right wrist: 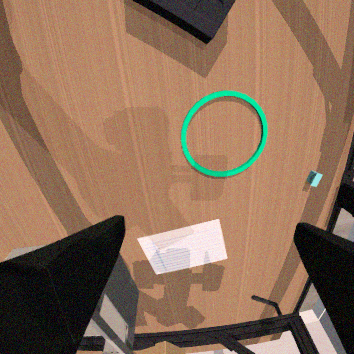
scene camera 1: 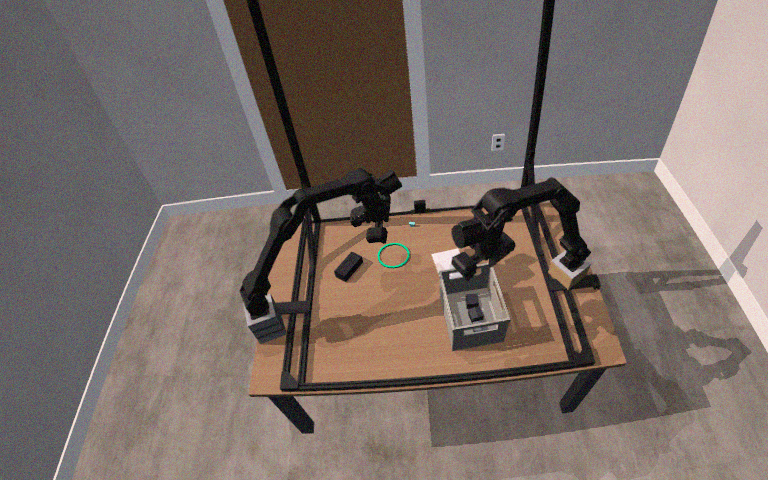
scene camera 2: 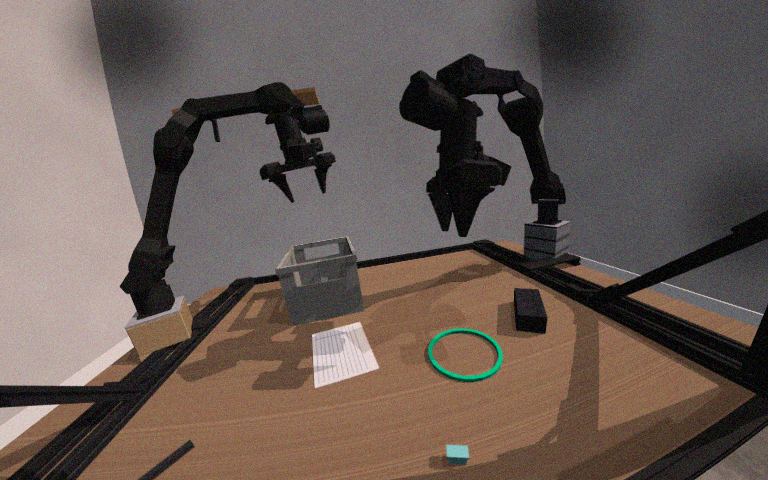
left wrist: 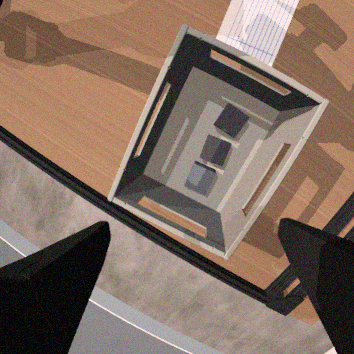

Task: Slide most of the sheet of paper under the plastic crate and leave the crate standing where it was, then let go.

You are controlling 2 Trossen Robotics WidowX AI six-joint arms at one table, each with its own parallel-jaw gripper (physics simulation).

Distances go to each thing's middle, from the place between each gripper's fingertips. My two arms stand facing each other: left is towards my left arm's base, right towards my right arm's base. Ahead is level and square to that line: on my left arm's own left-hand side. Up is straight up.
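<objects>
Grey plastic crate (scene camera 2: pixel 306 301): 210 mm below my left hand, 20 mm behind it. My right hand: 12 cm above the crate, 23 cm to the right of it, 27 cm short of it.
</objects>
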